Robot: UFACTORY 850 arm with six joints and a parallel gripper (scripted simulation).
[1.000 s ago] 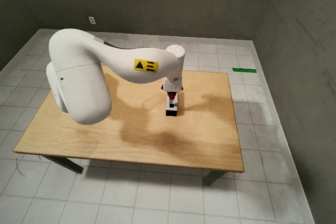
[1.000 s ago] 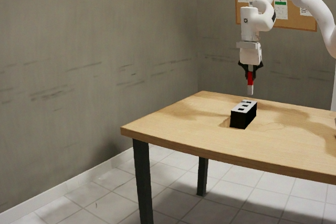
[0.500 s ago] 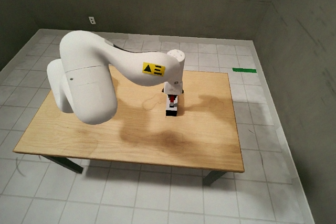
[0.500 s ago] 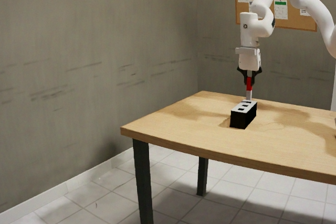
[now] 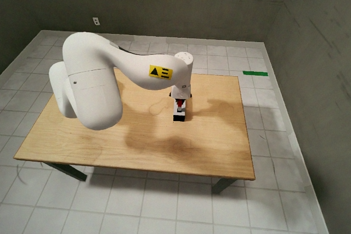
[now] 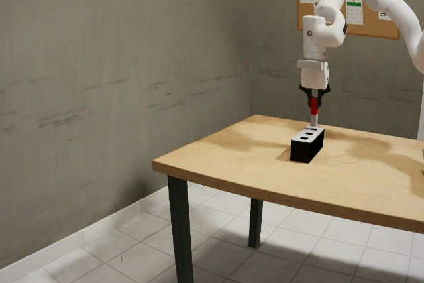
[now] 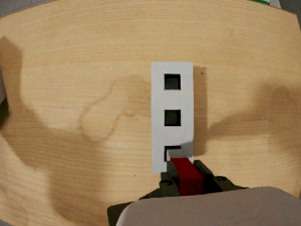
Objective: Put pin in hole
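My gripper is now 1 cm above the pin. The rest, counted from my hand: black block 14 cm below, 6 cm to the left.
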